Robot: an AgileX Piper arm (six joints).
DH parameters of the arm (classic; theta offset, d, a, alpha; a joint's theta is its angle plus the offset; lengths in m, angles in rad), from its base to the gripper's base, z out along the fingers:
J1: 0 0.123 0 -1.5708
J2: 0.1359 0 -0.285 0
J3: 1.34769 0 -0.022 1.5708
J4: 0 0.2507 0 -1.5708
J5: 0 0 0 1.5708
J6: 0 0.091 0 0
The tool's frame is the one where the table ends.
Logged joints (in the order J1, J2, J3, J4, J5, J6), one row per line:
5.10 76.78 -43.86 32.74 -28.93 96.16
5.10 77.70 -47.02 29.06 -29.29 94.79
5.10 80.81 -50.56 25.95 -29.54 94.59
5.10 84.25 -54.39 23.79 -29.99 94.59
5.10 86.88 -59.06 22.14 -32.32 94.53
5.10 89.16 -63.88 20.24 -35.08 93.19
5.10 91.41 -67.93 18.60 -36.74 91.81
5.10 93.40 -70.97 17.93 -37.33 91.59
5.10 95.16 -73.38 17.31 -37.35 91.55
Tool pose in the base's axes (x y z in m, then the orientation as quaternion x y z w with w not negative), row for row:
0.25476 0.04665 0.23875 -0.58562 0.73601 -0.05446 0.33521
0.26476 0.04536 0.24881 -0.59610 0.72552 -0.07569 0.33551
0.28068 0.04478 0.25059 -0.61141 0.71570 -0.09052 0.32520
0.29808 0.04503 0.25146 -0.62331 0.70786 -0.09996 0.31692
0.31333 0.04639 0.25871 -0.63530 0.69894 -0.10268 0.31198
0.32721 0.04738 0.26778 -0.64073 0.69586 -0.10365 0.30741
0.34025 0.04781 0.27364 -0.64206 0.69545 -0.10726 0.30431
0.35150 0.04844 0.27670 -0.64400 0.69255 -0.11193 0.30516
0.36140 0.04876 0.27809 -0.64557 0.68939 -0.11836 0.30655
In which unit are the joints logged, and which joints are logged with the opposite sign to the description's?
The joints are logged in degrees. Opposite sign: J5, J6.
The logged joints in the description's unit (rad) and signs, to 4 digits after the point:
0.0890 1.3401 -0.7655 0.5714 0.5049 -1.6783
0.0890 1.3561 -0.8207 0.5072 0.5112 -1.6544
0.0890 1.4104 -0.8824 0.4529 0.5156 -1.6509
0.0890 1.4704 -0.9493 0.4152 0.5234 -1.6509
0.0890 1.5163 -1.0308 0.3864 0.5641 -1.6499
0.0890 1.5561 -1.1149 0.3533 0.6123 -1.6265
0.0890 1.5954 -1.1856 0.3246 0.6412 -1.6024
0.0890 1.6301 -1.2387 0.3129 0.6515 -1.5985
0.0890 1.6609 -1.2807 0.3021 0.6519 -1.5978

